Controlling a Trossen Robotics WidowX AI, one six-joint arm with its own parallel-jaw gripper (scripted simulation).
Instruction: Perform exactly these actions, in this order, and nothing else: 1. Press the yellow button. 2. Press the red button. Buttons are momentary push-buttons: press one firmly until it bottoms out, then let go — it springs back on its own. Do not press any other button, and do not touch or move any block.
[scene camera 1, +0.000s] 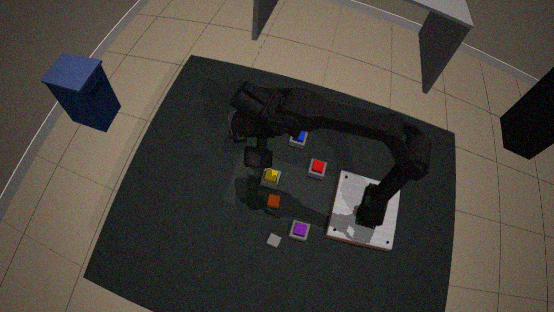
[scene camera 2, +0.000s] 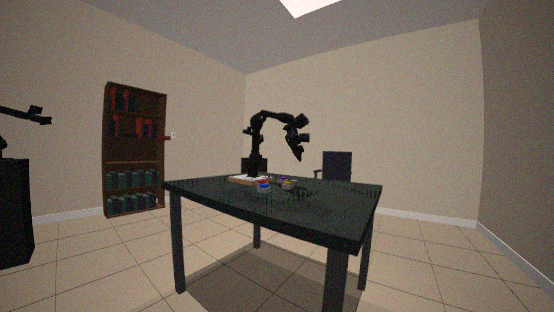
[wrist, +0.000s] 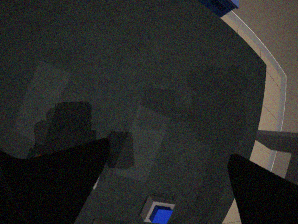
My gripper (scene camera 1: 248, 131) is open, holding nothing.
My gripper shows as well in the wrist view (wrist: 171, 154).
